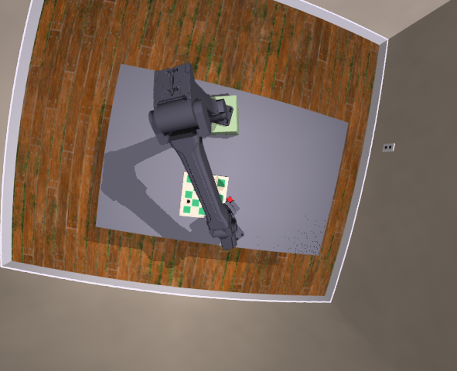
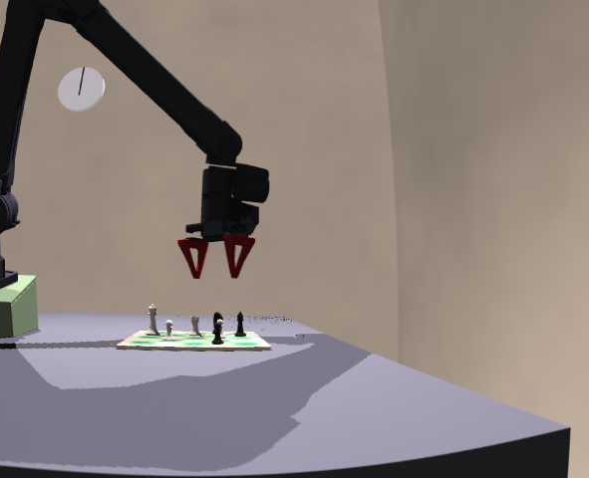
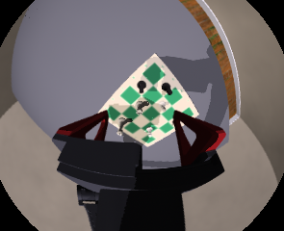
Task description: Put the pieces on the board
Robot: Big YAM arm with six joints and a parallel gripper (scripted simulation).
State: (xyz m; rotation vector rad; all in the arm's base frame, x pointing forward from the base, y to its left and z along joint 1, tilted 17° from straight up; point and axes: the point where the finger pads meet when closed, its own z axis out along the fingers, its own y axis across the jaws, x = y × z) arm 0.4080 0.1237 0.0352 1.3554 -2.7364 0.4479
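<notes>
Right now the green-and-cream chessboard is 20 mm behind my hand, 80 mm to the right of it and 110 mm below it.
</notes>
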